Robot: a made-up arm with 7 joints. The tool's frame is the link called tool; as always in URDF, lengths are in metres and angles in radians. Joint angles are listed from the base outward.
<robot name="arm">
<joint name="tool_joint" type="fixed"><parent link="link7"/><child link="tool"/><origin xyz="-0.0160 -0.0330 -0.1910" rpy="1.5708 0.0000 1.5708"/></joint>
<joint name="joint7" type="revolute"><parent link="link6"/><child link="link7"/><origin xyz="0.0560 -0.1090 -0.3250" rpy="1.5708 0.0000 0.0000"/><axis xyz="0 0 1"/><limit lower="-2.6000" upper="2.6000"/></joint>
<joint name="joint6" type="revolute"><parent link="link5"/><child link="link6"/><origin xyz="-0.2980 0.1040 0.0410" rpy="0.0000 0.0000 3.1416"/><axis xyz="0 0 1"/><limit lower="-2.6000" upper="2.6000"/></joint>
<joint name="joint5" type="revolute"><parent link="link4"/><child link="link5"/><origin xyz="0.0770 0.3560 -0.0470" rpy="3.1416 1.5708 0.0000"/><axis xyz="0 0 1"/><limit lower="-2.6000" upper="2.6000"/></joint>
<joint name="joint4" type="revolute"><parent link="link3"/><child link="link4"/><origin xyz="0.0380 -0.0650 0.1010" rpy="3.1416 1.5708 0.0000"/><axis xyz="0 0 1"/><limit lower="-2.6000" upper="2.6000"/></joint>
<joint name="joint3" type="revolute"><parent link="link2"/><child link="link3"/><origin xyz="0.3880 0.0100 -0.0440" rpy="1.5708 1.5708 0.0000"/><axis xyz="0 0 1"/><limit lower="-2.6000" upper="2.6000"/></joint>
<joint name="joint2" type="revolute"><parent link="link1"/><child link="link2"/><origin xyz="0.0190 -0.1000 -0.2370" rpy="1.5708 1.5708 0.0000"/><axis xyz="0 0 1"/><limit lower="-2.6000" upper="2.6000"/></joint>
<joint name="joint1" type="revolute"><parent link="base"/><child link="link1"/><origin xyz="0.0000 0.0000 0.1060" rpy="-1.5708 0.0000 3.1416"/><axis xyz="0 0 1"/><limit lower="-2.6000" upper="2.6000"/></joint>
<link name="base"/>
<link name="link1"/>
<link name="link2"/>
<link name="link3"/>
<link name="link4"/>
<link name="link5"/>
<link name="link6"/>
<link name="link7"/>
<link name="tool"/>
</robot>
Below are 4 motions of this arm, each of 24 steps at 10 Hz.
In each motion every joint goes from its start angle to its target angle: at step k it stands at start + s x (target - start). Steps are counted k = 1, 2, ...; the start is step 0. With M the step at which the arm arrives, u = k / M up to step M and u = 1 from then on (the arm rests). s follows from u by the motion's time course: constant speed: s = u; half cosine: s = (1 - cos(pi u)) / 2; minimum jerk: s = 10 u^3 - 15 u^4 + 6 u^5.
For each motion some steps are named. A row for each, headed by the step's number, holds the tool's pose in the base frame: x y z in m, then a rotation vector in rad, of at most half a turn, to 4 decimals.
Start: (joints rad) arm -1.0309 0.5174 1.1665 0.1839 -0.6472 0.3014 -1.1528
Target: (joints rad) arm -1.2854 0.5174 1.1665 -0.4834 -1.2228 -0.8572 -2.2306
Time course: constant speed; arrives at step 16
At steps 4, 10, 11, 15, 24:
4: -0.2157 0.2853 0.3798 0.6140 -0.2299 -0.2042
10: -0.0816 0.3898 0.4905 0.4324 -0.4684 0.3439
11: -0.0596 0.4131 0.5027 0.4435 -0.4977 0.4431
15: 0.0172 0.5185 0.5347 0.6119 -0.5773 0.8222
24: 0.0323 0.5468 0.5392 0.6844 -0.5867 0.9066

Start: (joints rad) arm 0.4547 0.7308 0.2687 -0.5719 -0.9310 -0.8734 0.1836
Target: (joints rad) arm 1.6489 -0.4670 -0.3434 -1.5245 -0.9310 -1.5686 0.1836
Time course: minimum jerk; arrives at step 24
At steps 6, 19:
6: -0.5204 0.5777 -0.0338 -1.6119 -0.1538 -0.5710
19: 0.0188 0.8644 0.4377 -0.2985 1.2050 -1.6321

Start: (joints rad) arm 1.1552 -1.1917 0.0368 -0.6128 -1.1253 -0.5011 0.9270
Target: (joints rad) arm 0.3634 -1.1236 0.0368 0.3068 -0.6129 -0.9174 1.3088
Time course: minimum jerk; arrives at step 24
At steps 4, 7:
4: 0.0957 0.6511 0.5309 0.5619 1.2416 -1.5942
7: 0.0946 0.6632 0.4884 0.4411 1.2472 -1.6413

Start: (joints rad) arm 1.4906 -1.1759 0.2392 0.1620 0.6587 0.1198 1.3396
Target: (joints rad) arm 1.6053 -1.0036 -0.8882 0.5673 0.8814 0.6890 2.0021
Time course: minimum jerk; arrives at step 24
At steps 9, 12, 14, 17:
9: -0.3123 0.1961 -0.2495 0.8425 -0.3800 0.8372
12: -0.4578 0.1437 -0.1736 0.7077 -0.1121 0.8964
14: -0.5510 0.1233 -0.1018 0.6345 0.0789 0.9351
17: -0.6556 0.1173 0.0082 0.5662 0.3243 0.9843

